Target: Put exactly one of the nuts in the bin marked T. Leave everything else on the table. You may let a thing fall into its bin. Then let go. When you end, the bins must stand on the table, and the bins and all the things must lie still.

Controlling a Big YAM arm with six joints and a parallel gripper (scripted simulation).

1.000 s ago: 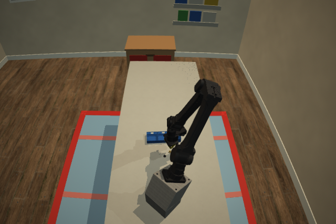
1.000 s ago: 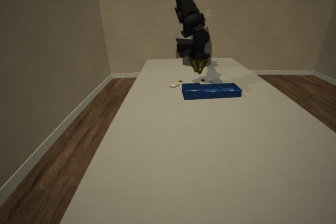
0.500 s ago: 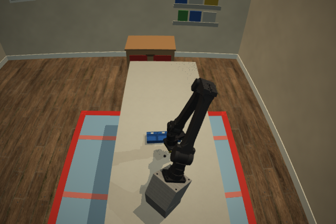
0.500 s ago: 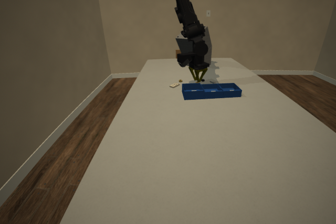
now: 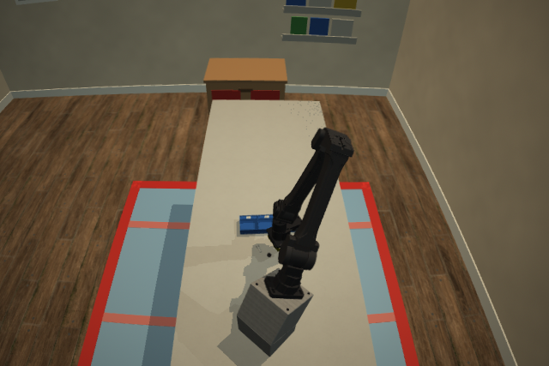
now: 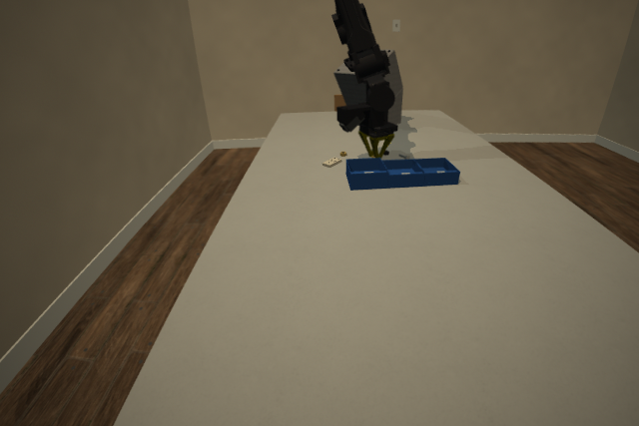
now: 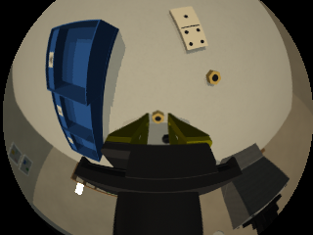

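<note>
Now: hand 30 mm past the black nut, 40 mm to the right of it and 10 mm above it. From my hand the other things lie so: small grey screw (20 mm ahead, 80 mm to the left, 10 mm below); then blue bin unit (130 mm ahead, 10 mm to the left, 10 mm above); then white domino (10 mm behind, 120 mm to the right, 10 mm below).
</note>
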